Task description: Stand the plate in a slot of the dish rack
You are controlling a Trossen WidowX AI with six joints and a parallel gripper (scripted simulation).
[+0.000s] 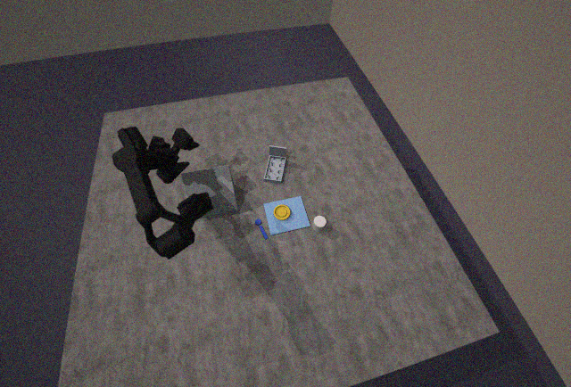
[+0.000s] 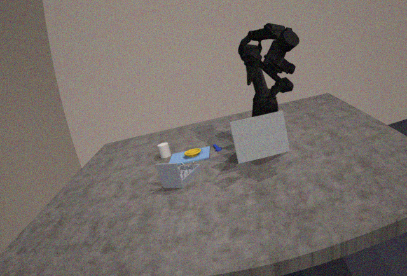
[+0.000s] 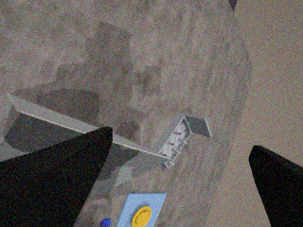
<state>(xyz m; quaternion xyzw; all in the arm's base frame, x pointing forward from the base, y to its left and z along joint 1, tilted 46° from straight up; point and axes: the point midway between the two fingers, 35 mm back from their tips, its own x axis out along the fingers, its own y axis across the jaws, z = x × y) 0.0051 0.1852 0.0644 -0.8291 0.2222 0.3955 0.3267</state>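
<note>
The yellow plate lies 260 mm ahead of my gripper tip, 200 mm to the right of it and 190 mm below it. Round my gripper tip: light blue mat 280 mm ahead, 200 mm to the right, 210 mm below; then blue spoon 170 mm ahead, 230 mm to the right, 210 mm below; then grey dish rack 290 mm ahead, 10 mm to the left, 190 mm below.
</note>
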